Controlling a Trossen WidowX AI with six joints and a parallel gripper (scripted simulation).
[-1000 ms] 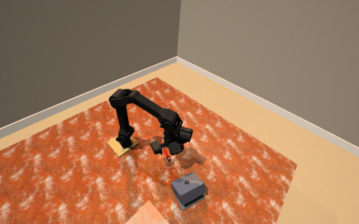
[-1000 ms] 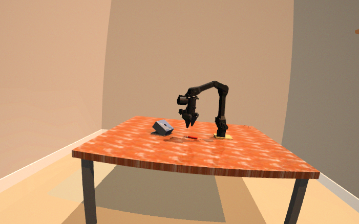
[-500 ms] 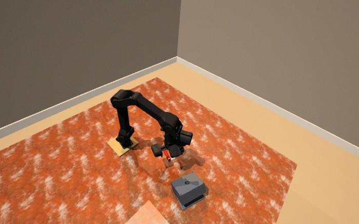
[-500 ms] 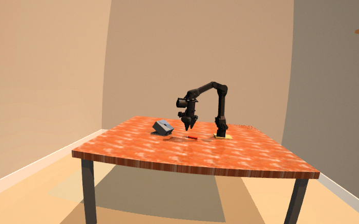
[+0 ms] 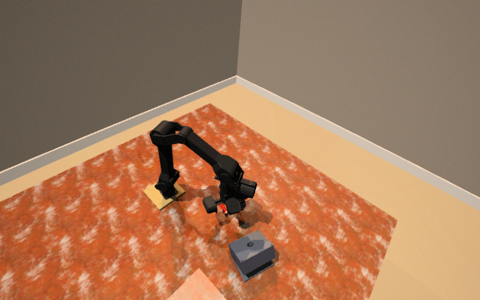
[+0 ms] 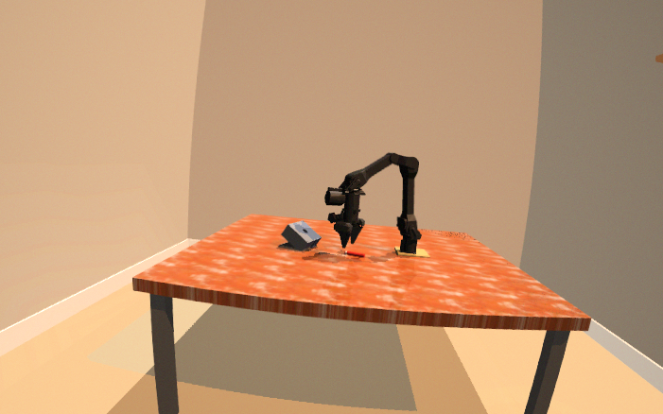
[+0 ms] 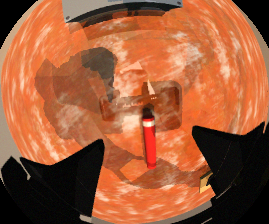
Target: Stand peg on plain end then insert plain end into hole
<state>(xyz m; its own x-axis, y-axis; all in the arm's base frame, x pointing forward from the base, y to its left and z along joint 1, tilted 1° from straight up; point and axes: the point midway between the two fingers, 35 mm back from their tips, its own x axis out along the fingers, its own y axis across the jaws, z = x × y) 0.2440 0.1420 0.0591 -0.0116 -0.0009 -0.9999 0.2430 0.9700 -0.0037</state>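
My gripper tip is 3 cm above the red peg and 1 cm past it. From my gripper tip the other things lie so: sloped panel: 20 cm ahead, 4 cm to the right, 1 cm above.
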